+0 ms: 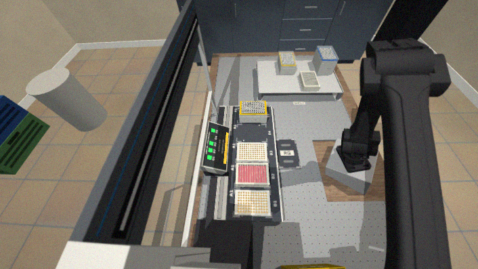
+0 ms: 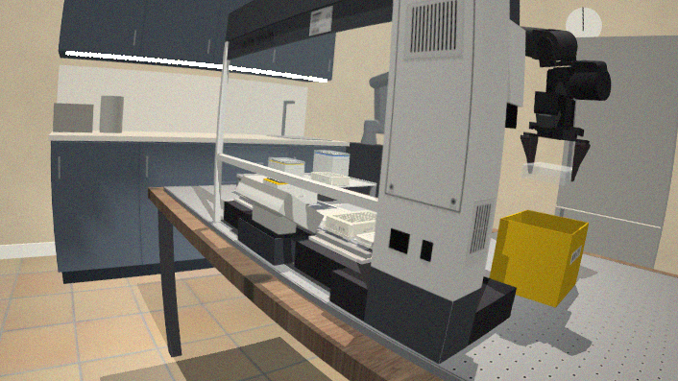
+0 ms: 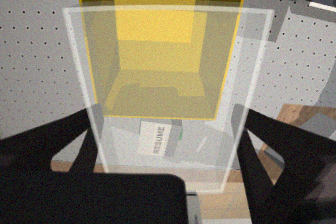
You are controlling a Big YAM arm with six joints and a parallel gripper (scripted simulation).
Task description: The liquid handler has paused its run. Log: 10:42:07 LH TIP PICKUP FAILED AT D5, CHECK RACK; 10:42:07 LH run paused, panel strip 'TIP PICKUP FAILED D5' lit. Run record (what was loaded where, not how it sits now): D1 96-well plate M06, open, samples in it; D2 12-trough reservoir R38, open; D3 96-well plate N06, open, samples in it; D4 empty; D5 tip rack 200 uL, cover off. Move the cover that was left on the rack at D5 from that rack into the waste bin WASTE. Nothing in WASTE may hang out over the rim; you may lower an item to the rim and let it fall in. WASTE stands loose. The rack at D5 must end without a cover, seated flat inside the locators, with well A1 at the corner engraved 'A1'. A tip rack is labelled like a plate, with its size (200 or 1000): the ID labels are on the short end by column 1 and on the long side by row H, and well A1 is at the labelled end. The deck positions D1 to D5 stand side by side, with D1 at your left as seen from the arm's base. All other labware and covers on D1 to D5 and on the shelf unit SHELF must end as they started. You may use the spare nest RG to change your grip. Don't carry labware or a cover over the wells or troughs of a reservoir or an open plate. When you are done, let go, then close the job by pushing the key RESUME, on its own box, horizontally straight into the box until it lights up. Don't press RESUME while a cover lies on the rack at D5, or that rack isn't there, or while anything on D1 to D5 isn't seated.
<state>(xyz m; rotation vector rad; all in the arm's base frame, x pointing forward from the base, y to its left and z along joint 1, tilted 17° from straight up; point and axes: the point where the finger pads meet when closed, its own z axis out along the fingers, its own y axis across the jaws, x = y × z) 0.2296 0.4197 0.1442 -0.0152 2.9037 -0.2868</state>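
My hand is 18 cm above the yellow waste bin and 1 cm to the right of it. Round my hand: clear cover (1 cm above); liquid handler tower (33 cm ahead, 7 cm to the right, 5 cm above); green resume key (15 cm below, 15 cm behind, 2 cm to the right).
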